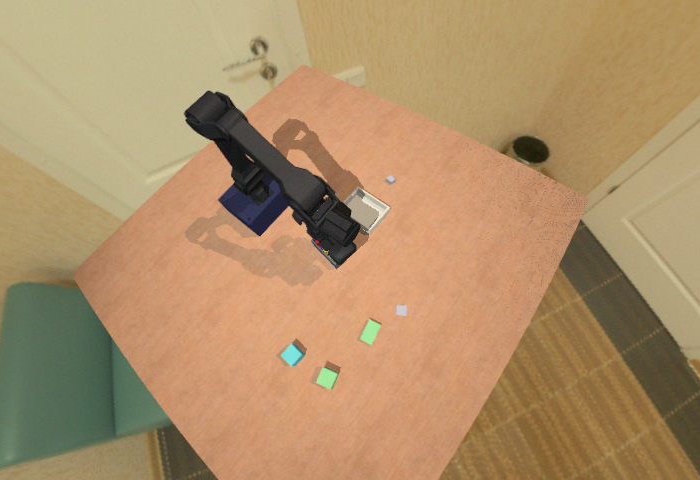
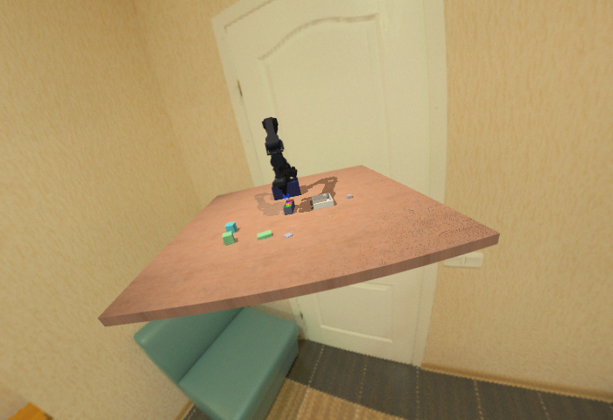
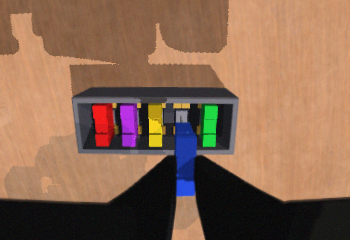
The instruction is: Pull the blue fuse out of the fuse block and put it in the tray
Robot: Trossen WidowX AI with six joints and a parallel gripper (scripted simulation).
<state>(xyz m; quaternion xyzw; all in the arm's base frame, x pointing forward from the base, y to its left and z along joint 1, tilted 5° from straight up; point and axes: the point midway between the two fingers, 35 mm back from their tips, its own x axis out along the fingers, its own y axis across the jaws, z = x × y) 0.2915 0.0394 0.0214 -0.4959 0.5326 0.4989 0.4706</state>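
Right now my gripper tip is 40 mm past the white tray, 170 mm to the right of it and 90 mm above it. From my gripper tip the other things lie so: blue fuse (10 mm below); then yellow fuse (20 mm behind, 70 mm below); then green fuse (20 mm ahead, 70 mm below).
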